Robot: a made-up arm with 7 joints. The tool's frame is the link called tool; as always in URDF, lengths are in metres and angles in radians.
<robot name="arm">
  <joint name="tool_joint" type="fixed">
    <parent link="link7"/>
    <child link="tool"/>
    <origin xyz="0 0 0" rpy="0 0.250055 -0.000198"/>
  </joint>
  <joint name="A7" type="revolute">
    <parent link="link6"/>
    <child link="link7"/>
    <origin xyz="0.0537 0 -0.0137"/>
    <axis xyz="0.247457 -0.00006 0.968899"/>
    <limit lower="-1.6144" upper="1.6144"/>
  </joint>
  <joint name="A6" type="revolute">
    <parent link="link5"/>
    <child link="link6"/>
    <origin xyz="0.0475 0 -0.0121"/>
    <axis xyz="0.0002 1 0.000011"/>
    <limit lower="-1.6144" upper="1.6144"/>
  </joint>
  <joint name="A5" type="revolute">
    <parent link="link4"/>
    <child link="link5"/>
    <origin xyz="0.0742 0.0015 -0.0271"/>
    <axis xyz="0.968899 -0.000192 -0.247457"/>
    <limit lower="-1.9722" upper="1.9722"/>
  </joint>
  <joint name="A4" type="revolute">
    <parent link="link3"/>
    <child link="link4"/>
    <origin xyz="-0.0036 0 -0.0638"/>
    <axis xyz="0.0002 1 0.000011"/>
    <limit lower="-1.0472" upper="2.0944"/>
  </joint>
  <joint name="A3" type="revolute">
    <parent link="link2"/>
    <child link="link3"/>
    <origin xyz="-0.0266 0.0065 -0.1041"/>
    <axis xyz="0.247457 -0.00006 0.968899"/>
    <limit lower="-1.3" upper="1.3"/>
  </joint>
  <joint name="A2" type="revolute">
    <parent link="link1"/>
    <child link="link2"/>
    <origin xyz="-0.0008 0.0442 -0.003"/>
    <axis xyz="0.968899 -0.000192 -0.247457"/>
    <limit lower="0" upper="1.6"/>
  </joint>
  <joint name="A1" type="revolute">
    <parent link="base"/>
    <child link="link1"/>
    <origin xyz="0 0 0"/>
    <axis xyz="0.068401 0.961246 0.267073"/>
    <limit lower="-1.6" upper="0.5"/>
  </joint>
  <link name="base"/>
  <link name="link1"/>
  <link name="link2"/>
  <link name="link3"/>
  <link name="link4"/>
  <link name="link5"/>
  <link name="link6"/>
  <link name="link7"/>
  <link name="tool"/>
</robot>
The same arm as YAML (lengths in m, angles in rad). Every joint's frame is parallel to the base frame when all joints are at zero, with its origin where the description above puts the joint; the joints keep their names.
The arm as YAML. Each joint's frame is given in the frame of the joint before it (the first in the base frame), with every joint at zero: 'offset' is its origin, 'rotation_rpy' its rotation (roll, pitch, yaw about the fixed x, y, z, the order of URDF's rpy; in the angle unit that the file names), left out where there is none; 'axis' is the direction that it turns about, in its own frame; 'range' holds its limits. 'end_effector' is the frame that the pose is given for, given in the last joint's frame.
length_unit: m
angle_unit: rad
chain:
  - id: A1
    offset: [0.0, 0.0, 0.0]
    axis: [0.068403, 0.961235, 0.26711]
    range: [-1.6, 0.5]
  - id: A2
    offset: [-0.0008, 0.0442, -0.003]
    axis: [0.968889, -0.0002, -0.247497]
    range: [0.0, 1.6]
  - id: A3
    offset: [-0.0266, 0.0065, -0.1041]
    axis: [0.247497, -0.0001, 0.968889]
    range: [-1.3, 1.3]
  - id: A4
    offset: [-0.0036, 0.0, -0.0638]
    axis: [0.0002, 1.0, 0.0]
    range: [-1.0472, 2.0944]
  - id: A5
    offset: [0.0742, 0.0015, -0.0271]
    axis: [0.968889, -0.0002, -0.247497]
    range: [-1.9722, 1.9722]
  - id: A6
    offset: [0.0475, 0.0, -0.0121]
    axis: [0.0002, 1.0, 0.0]
    range: [-1.6144, 1.6144]
  - id: A7
    offset: [0.0537, 0.0, -0.0137]
    axis: [0.247497, -0.0001, 0.968889]
    range: [-1.6144, 1.6144]
end_effector:
  offset: [0.0, 0.0, 0.0]
  rotation_rpy: [0.0, 0.2501, -0.0002]

